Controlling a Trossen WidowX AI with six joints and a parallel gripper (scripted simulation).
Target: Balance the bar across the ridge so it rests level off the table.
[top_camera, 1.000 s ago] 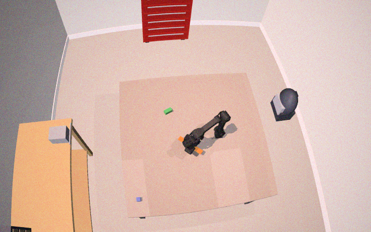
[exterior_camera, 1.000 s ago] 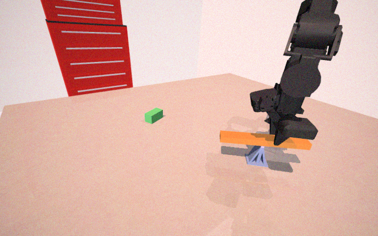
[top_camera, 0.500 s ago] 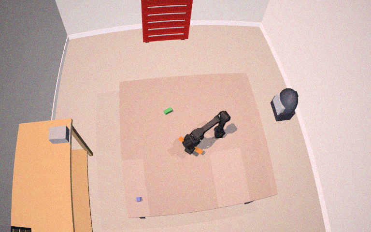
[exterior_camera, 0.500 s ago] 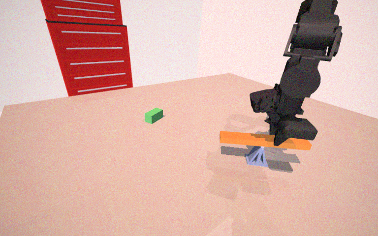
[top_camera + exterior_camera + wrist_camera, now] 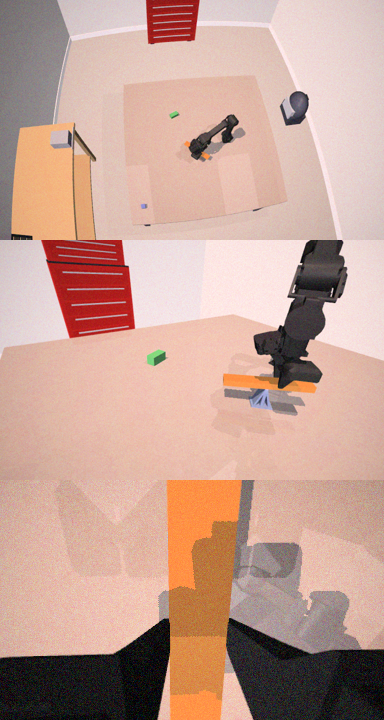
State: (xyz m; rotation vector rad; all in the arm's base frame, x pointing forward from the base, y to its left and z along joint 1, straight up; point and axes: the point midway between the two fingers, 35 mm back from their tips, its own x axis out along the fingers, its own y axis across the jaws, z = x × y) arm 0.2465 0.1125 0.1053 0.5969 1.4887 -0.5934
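Right now the orange bar is 2 cm ahead of my gripper tip and 2 cm to the right of it. Also, from my gripper tip: small purple cube (49 cm ahead, 39 cm to the left, 5 cm below); green block (16 cm ahead, 38 cm to the right, 5 cm below); ridge (2 cm ahead, 2 cm to the right, 4 cm below).
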